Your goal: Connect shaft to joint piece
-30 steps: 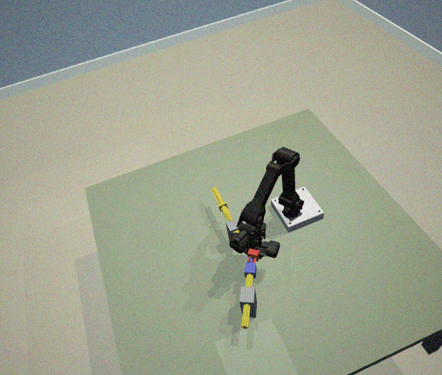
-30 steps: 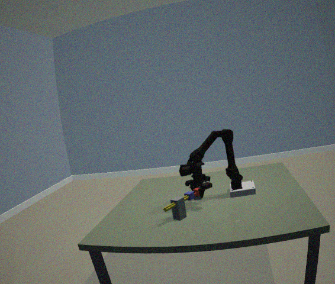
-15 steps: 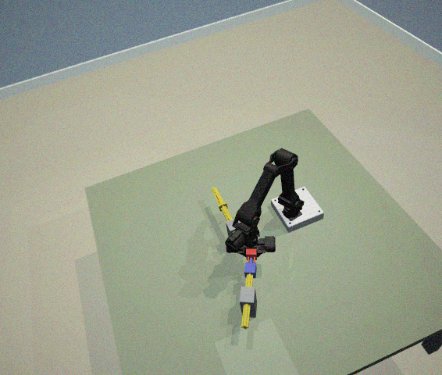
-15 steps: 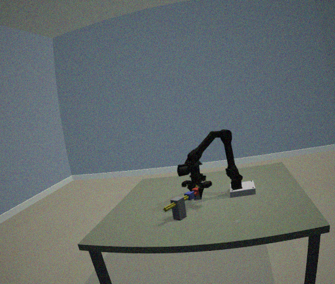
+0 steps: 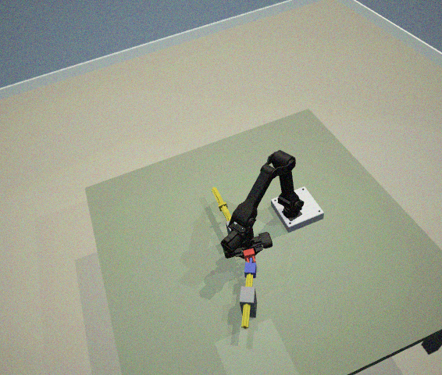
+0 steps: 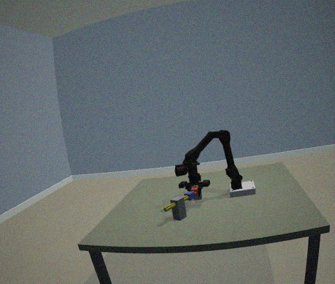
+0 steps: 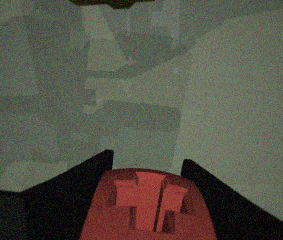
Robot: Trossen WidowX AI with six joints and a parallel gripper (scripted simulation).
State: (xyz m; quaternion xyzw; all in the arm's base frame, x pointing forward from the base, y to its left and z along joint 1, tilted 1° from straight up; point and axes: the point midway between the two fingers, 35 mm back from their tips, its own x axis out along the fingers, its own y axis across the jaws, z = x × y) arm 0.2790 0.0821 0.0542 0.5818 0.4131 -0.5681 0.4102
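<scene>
Right now my gripper tip is 1 cm short of the red joint piece, 2 cm to the right of it and 4 cm below it.
</scene>
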